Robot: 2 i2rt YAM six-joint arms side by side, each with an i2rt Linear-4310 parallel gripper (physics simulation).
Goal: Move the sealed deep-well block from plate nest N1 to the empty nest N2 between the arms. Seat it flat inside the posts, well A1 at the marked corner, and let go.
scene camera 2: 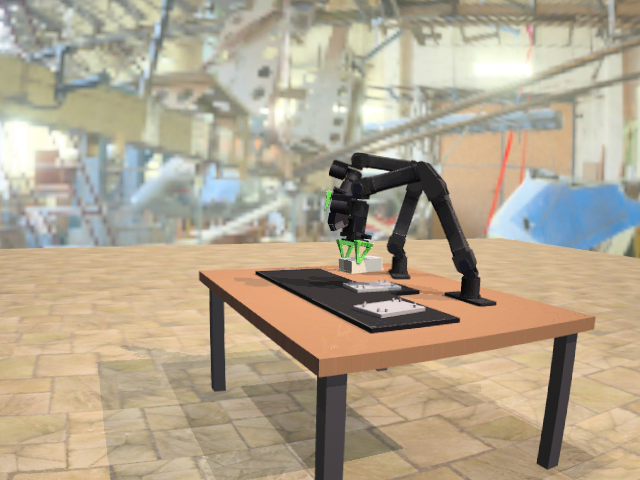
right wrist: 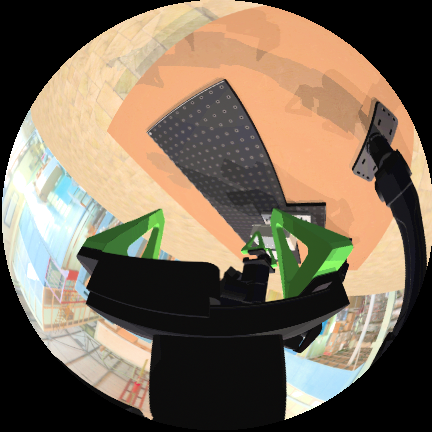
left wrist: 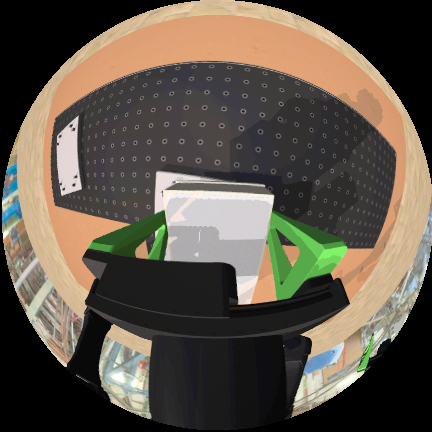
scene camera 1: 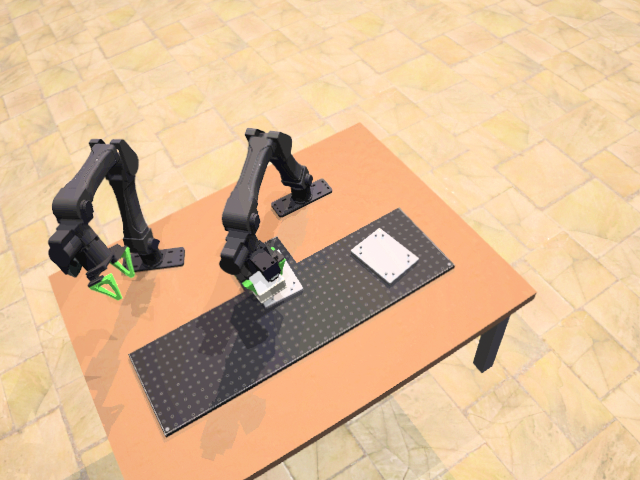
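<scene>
My left gripper is shut on the white sealed deep-well block, with one green finger on each side. The block looks about level and hangs above nest N2, with a gap below it in scene camera 2. A strip of N2 shows past the block's left side in the left wrist view. The A1 well and the marked corner cannot be made out. Nest N1 holds no block. My right gripper is open and empty, raised at the left of scene camera 1.
Both nests lie on a black perforated board on the orange table. Short dark posts stand on the nest plates. The right arm's base stands behind the board's left part.
</scene>
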